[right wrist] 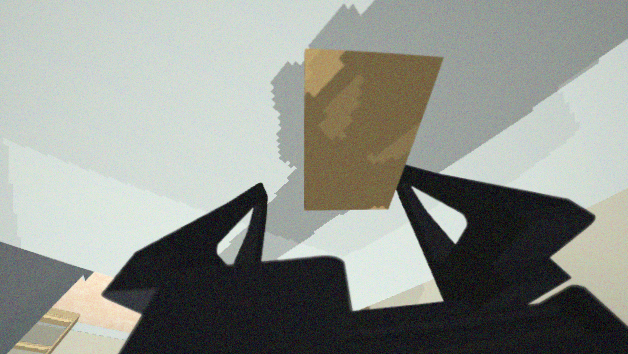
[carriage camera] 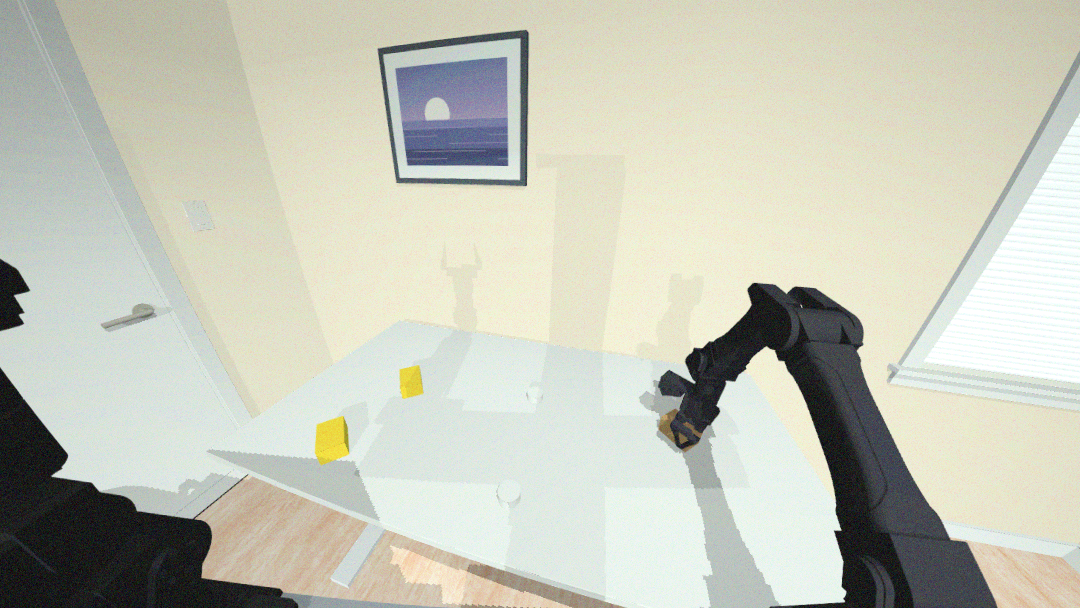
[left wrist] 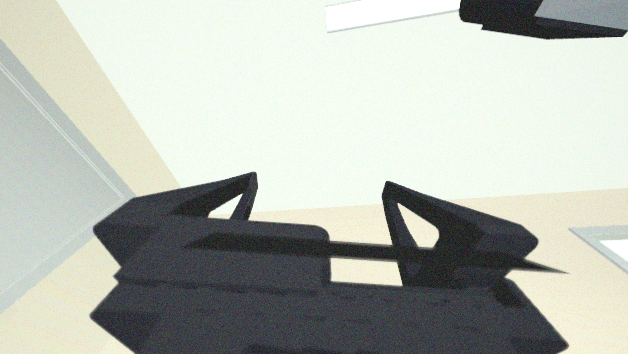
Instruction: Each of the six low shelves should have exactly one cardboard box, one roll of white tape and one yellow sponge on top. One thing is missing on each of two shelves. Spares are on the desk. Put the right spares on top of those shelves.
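Note:
A brown cardboard box [carriage camera: 668,425] [right wrist: 365,125] stands on the white desk [carriage camera: 551,445] at the right. My right gripper [carriage camera: 683,441] [right wrist: 327,180] is open above the box. In the right wrist view the box lies ahead of the two fingertips, its near end reaching between them and its edge close to the right-hand tip. Two yellow sponges [carriage camera: 331,440] [carriage camera: 411,382] lie at the left of the desk. Two white tape rolls [carriage camera: 508,493] [carriage camera: 534,392] lie in the middle. My left gripper [left wrist: 320,183] is open and empty, pointing up toward the ceiling. The low shelves are not recognisable in the carriage view.
A wall with a framed picture [carriage camera: 453,113] stands behind the desk. A door [carriage camera: 75,302] is at the left, a window [carriage camera: 1027,249] at the right. In the right wrist view, part of a wooden frame [right wrist: 62,320] shows at the lower left.

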